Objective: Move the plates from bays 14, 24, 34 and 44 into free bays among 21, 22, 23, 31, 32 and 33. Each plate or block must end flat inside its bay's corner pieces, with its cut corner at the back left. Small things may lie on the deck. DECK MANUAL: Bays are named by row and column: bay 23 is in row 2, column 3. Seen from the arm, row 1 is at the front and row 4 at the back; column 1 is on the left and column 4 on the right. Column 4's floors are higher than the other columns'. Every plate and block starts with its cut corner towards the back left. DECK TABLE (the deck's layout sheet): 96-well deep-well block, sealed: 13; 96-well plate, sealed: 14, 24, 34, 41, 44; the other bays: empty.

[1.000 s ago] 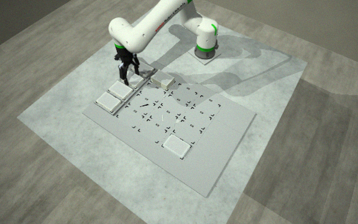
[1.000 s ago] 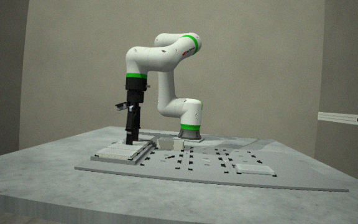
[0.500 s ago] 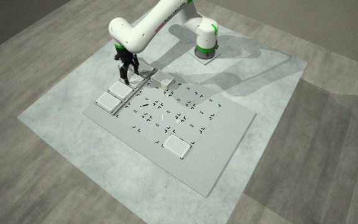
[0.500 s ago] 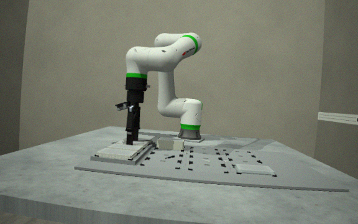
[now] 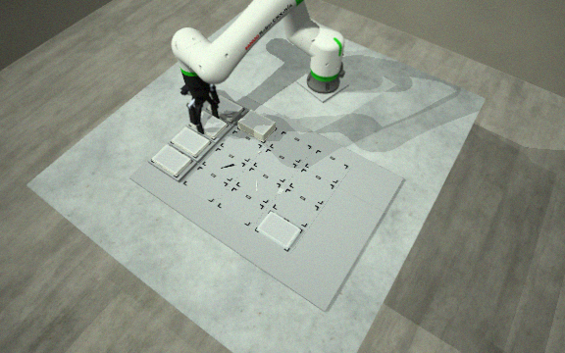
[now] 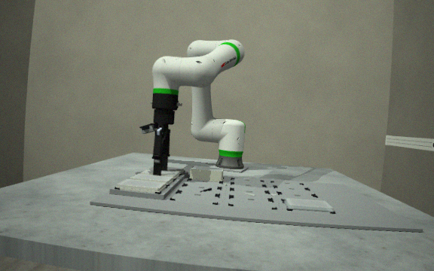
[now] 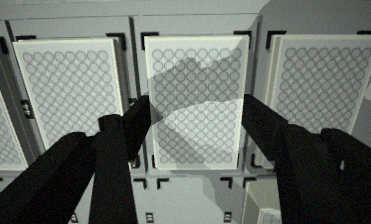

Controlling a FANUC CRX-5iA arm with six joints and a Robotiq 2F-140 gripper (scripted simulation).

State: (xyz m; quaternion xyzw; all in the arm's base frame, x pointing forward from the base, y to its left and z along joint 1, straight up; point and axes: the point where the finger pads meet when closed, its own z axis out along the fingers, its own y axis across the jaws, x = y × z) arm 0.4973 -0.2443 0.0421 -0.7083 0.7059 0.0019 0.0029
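Right now my hand is 160 mm to the right of the sealed deep-well block, 110 mm past it and 20 mm above it. Also, from my hand: plate: 490 mm to the left, 210 mm ahead, 40 mm below; white tip: 330 mm to the left, 110 mm ahead, 40 mm below; thin black stick: 180 mm to the left, 110 mm ahead, 40 mm below.
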